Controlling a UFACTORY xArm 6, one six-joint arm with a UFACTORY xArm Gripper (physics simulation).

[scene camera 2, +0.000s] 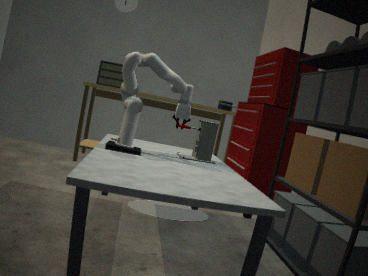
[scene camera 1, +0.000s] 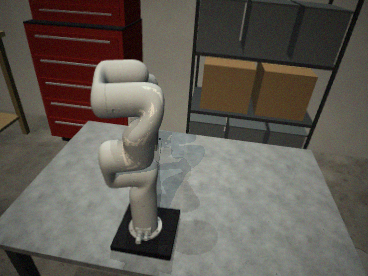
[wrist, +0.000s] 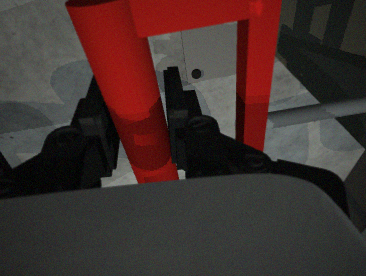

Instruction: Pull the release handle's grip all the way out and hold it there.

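Note:
The release handle's red grip (scene camera 2: pixel 184 126) (wrist: pixel 131 90) is a round bar joined by a crosspiece to a square red bar. A grey rod (wrist: pixel 320 112) runs from the square bar to the right in the wrist view. In scene camera 2 the grip stands off from the upright grey panel (scene camera 2: pixel 206 141), with a length of rod showing between them. My gripper (scene camera 2: pixel 181 123) (wrist: pixel 141 95) is shut on the round bar, one black finger on each side. In scene camera 1 the arm hides the grip and the gripper.
The arm's black base (scene camera 1: pixel 122 245) (scene camera 2: pixel 116 147) stands on the grey table (scene camera 1: pixel 260 200) (scene camera 2: pixel 165 182). A flat bracket lies at the panel's foot. Behind are a red tool cabinet (scene camera 1: pixel 75 75) (scene camera 2: pixel 245 135), a wooden bench (scene camera 2: pixel 150 98) and a shelf rack (scene camera 1: pixel 325 106) with boxes.

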